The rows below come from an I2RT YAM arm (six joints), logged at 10 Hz.
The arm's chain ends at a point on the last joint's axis. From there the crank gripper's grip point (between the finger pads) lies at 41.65 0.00 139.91 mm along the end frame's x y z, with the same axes.
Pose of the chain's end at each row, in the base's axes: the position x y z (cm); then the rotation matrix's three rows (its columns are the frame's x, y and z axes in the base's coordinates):
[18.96 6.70 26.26], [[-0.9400 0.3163 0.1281], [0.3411 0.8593 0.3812], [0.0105 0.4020 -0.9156]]
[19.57 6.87 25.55], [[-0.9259 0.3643 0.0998], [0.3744 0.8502 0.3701], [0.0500 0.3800 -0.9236]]
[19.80 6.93 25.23], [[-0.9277 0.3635 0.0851], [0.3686 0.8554 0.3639], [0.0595 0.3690 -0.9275]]
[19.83 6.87 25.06], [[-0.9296 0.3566 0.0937], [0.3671 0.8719 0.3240], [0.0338 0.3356 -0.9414]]
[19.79 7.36 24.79], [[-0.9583 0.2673 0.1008], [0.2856 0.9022 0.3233], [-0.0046 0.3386 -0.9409]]
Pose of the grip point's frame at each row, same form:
[16.84 13.45 13.49], [[-0.9400 0.3163 0.1281], [0.3411 0.8593 0.3812], [0.0105 0.4020 -0.9156]]
[17.11 13.61 12.84], [[-0.9259 0.3643 0.0998], [0.3744 0.8502 0.3701], [0.0500 0.3800 -0.9236]]
[17.13 13.56 12.50], [[-0.9277 0.3635 0.0851], [0.3686 0.8554 0.3639], [0.0595 0.3690 -0.9275]]
[17.27 12.93 12.03], [[-0.9296 0.3566 0.0937], [0.3671 0.8719 0.3240], [0.0338 0.3356 -0.9414]]
[17.21 13.07 11.61], [[-0.9583 0.2673 0.1008], [0.2856 0.9022 0.3233], [-0.0046 0.3386 -0.9409]]

